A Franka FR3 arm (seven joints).
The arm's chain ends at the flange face. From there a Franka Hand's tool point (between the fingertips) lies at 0.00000 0.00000 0.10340 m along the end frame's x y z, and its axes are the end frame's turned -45 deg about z.
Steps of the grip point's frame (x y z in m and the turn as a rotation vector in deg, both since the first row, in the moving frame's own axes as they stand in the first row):
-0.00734, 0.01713, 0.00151, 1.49, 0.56, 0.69
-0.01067, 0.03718, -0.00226, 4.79, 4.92, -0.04
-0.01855, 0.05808, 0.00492, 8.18, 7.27, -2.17
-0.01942, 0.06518, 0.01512, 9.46, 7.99, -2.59
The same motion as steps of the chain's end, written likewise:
0.00809, 0.01993, 0.00155, 1.45, -0.66, 0.69
0.01858, 0.04620, -0.00152, 6.87, 0.09, -0.04
0.02948, 0.07375, 0.00680, 10.92, -0.64, -2.17
0.03472, 0.08187, 0.01752, 12.34, -1.04, -2.59

